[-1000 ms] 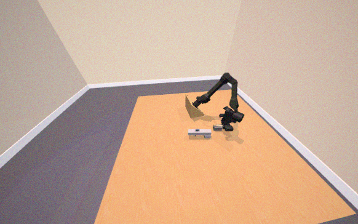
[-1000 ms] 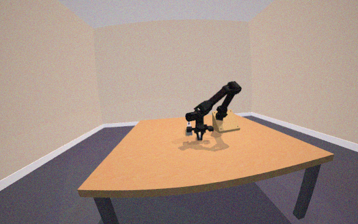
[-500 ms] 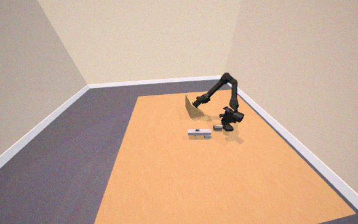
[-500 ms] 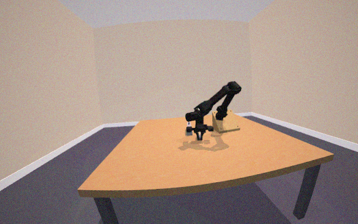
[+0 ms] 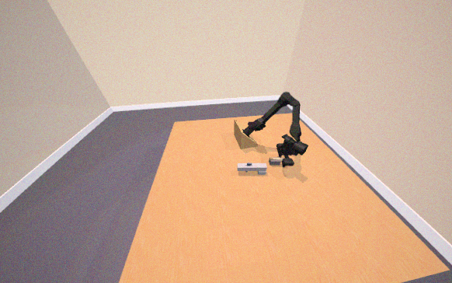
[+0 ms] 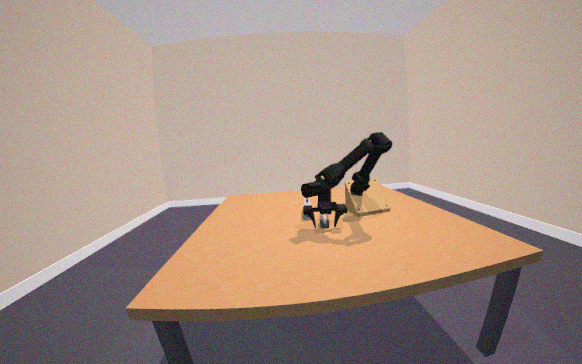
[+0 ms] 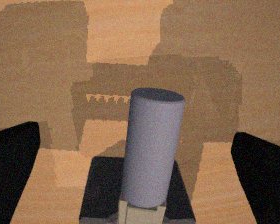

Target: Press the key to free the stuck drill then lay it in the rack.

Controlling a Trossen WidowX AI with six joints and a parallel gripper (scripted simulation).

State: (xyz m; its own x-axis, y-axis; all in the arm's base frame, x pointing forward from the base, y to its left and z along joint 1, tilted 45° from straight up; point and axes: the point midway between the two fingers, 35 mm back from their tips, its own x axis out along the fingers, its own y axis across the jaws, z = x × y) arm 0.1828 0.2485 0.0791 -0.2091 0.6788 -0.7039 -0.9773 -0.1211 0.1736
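Right now my gripper tip is 40 mm to the left of the drill and 30 mm below it. Round my gripper tip: blue key (240 mm to the right, 70 mm ahead, 40 mm above); then grey holder block (220 mm to the right, 70 mm ahead, 30 mm above); then dark grey rack (50 mm to the right, 10 mm above).
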